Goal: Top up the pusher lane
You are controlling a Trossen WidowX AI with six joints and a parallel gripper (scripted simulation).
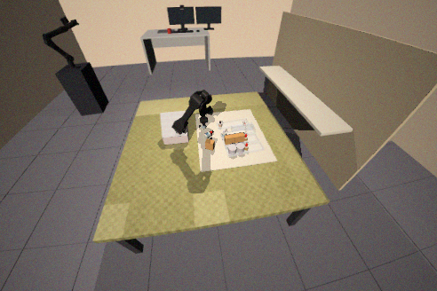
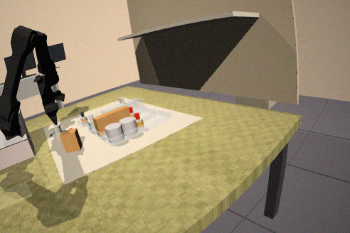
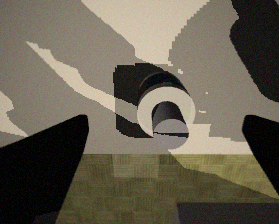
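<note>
The orange box lies 1 cm ahead of my gripper tip, 24 cm to the right of it and 2 cm below it. The rest, counted from my gripper tip: wall shelf 65 cm ahead, 16 cm to the right, 31 cm above.
</note>
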